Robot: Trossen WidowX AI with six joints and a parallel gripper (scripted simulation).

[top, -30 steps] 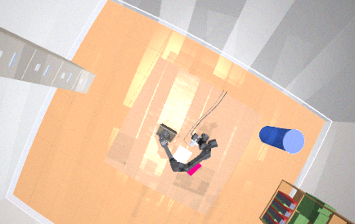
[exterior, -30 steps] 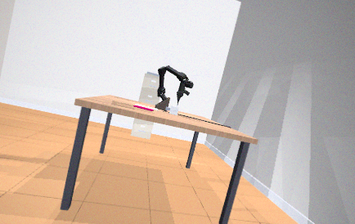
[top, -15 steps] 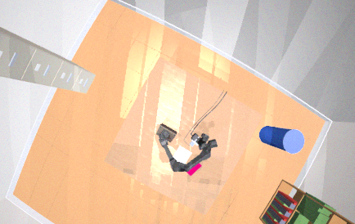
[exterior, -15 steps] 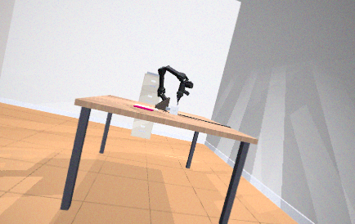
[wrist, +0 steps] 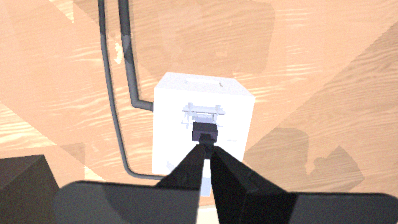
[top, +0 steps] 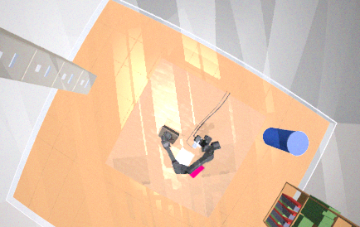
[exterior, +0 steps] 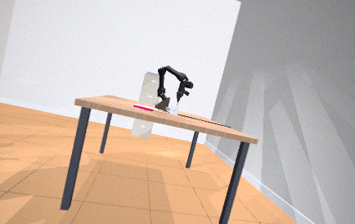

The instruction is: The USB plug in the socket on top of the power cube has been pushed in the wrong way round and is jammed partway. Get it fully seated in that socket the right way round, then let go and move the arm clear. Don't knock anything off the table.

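The USB plug is 20 mm below my gripper tip. From my gripper tip the other things lie so: flat pink object 140 mm ahead, 310 mm to the right, 120 mm below.
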